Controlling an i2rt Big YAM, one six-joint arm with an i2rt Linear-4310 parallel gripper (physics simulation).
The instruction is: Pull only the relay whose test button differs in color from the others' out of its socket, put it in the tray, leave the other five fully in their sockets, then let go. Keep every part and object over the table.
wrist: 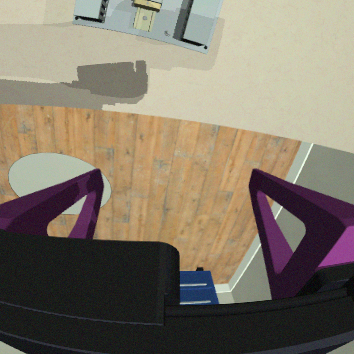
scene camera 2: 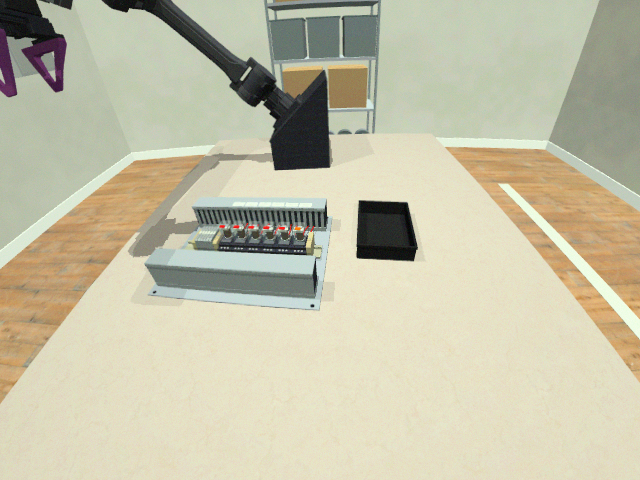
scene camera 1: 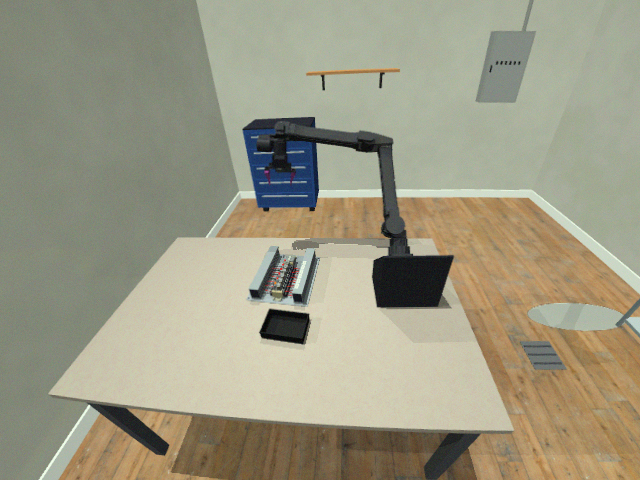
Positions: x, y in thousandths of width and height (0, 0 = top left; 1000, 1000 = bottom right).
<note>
In view: my gripper (scene camera 2: 60, 195), a grey panel plate (scene camera 2: 502, 495) and a black tray (scene camera 2: 604, 478).
My gripper shows as well in the wrist view (wrist: 496, 499). The black tray also shows in scene camera 1 (scene camera 1: 441, 678).
</note>
